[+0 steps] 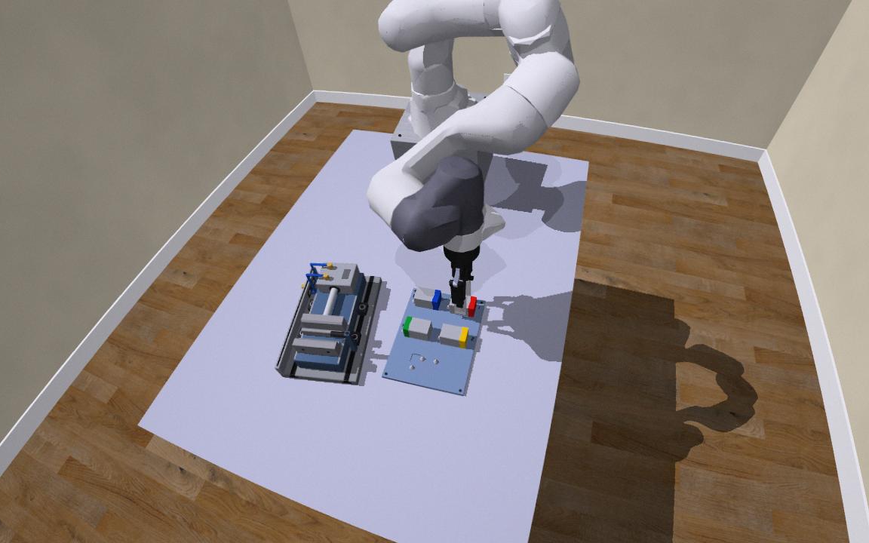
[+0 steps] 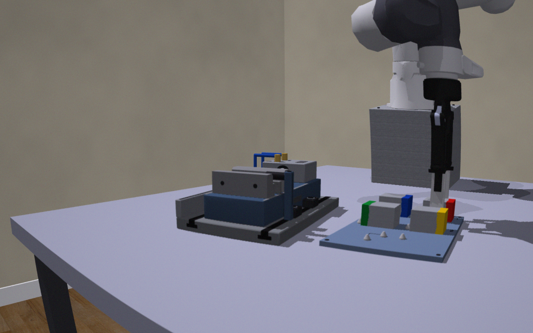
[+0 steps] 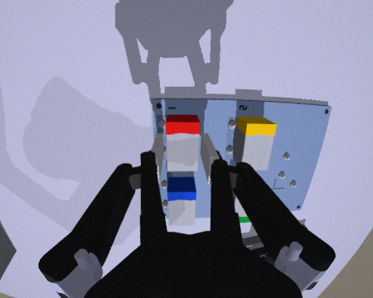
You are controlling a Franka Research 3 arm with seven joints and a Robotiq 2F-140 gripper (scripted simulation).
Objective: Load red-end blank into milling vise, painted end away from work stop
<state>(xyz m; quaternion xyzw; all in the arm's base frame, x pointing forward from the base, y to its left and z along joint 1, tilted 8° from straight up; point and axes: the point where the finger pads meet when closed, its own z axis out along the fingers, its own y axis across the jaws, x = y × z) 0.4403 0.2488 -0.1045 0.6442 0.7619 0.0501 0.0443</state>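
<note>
Now: hand 40 mm above the red-ended blank. From my hand the other things lie so: yellow-ended blank: 90 mm ahead, 10 mm to the left, 40 mm below; blue infeed plate: 100 mm ahead, 30 mm to the right, 60 mm below; blue-ended blank: 10 mm ahead, 90 mm to the right, 40 mm below.
</note>
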